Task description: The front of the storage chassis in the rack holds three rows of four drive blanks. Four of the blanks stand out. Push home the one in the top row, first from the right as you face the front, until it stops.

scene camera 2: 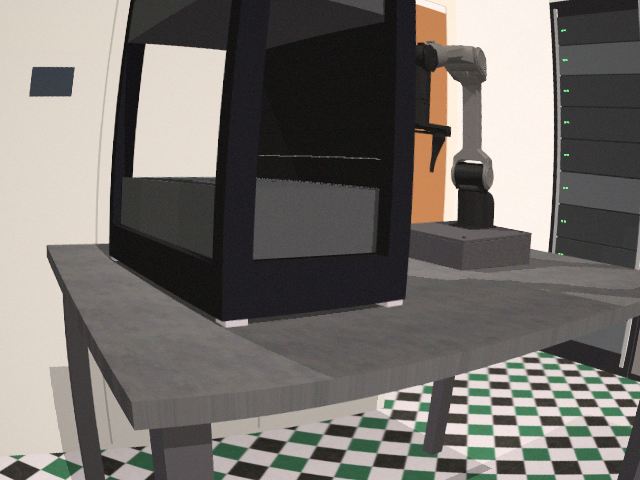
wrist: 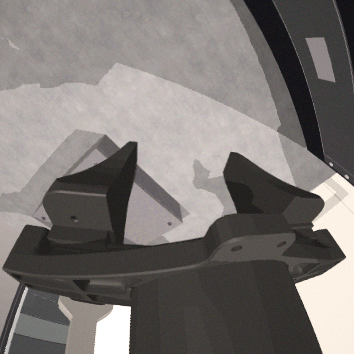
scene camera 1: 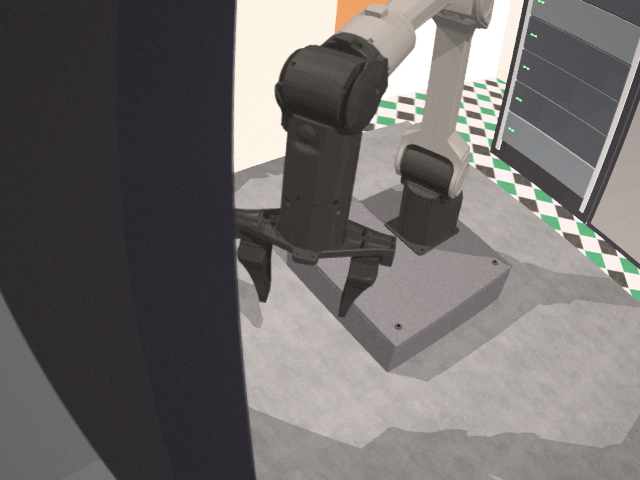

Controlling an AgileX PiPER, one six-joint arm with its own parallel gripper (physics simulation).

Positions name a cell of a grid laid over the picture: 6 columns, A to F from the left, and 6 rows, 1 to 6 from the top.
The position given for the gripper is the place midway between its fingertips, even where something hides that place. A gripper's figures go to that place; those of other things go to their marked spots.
Scene:
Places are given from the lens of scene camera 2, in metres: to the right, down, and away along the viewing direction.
gripper (scene camera 2: D3): 0.17, -0.13, 1.11
black rack (scene camera 2: C4): -0.09, 0.01, 0.68

